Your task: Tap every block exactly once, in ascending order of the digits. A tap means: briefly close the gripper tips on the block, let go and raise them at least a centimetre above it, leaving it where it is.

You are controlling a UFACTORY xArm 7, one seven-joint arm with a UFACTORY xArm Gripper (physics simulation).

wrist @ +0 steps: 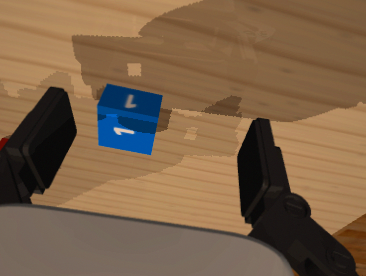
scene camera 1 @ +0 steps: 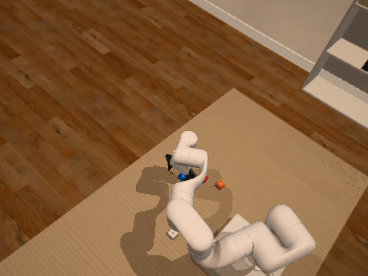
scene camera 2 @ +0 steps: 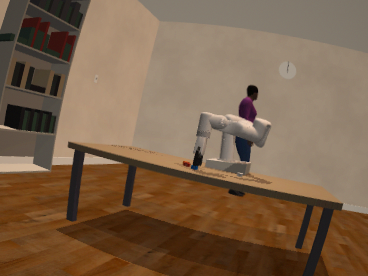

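Note:
A blue block [scene camera 1: 182,177] [scene camera 2: 194,167] [wrist: 129,127] with the digit 1 on two visible faces sits on the table. My gripper [scene camera 1: 180,169] [scene camera 2: 198,159] [wrist: 159,123] is open and empty. In the wrist view the block shows between the two spread fingers, closer to the left one, not touched by either. A red block [scene camera 1: 205,179] [wrist: 3,144] is partly hidden by the arm and cut off at the wrist view's left edge. An orange block [scene camera 1: 220,185] lies beside it. A white block [scene camera 1: 173,233] [scene camera 2: 240,174] lies apart. Digits on these three are unreadable.
The table [scene camera 1: 240,130] [scene camera 2: 300,191] carries the arm's pale base [scene camera 2: 227,166]. The arm hangs over part of the table and casts shadows around the blue block. Shelves [scene camera 1: 345,100] [scene camera 2: 59,100] stand beyond the table, and a person [scene camera 2: 246,111] stands behind the arm.

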